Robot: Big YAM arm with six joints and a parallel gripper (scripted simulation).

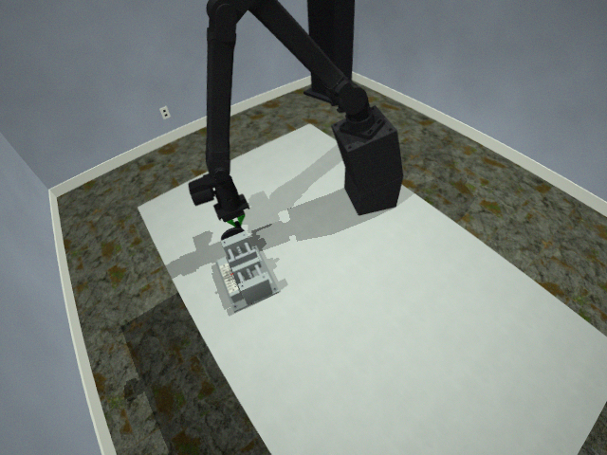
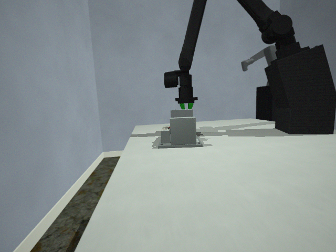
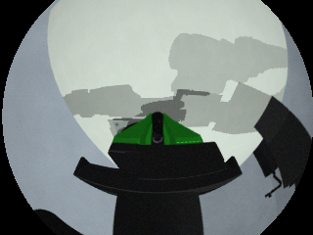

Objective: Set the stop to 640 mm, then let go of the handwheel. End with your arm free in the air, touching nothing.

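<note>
Right now the handwheel is 2 cm to the left of my hand and 2 cm ahead of it.
</note>
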